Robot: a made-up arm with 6 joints. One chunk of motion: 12 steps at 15 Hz.
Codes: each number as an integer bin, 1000 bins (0 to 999) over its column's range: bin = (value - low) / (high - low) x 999, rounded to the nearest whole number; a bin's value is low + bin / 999 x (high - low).
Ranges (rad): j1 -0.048..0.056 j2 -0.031..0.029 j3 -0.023..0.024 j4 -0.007..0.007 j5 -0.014..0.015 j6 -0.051..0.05
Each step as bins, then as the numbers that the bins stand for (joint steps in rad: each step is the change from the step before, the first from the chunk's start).
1 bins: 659 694 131 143 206 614
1 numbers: 0.02060 0.01068 -0.01684 -0.00500 -0.00802 0.01108
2 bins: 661 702 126 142 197 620
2 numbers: 0.02081 0.01116 -0.01707 -0.00501 -0.00828 0.01168
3 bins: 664 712 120 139 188 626
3 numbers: 0.02113 0.01176 -0.01735 -0.00505 -0.00854 0.01229
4 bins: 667 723 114 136 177 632
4 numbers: 0.02144 0.01242 -0.01764 -0.00509 -0.00886 0.01290
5 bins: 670 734 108 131 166 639
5 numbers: 0.02175 0.01308 -0.01792 -0.00516 -0.00918 0.01360
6 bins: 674 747 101 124 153 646
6 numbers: 0.02217 0.01386 -0.01825 -0.00526 -0.00956 0.01431
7 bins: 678 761 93 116 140 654
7 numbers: 0.02258 0.01471 -0.01862 -0.00537 -0.00994 0.01512
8 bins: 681 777 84 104 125 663
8 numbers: 0.02289 0.01567 -0.01905 -0.00554 -0.01037 0.01603
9 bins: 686 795 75 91 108 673
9 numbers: 0.02342 0.01675 -0.01947 -0.00572 -0.01086 0.01704
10 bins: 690 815 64 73 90 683
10 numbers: 0.02383 0.01795 -0.01999 -0.00598 -0.01139 0.01805
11 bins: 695 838 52 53 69 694
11 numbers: 0.02435 0.01933 -0.02055 -0.00626 -0.01200 0.01916
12 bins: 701 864 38 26 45 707
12 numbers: 0.02498 0.02089 -0.02121 -0.00664 -0.01269 0.02048
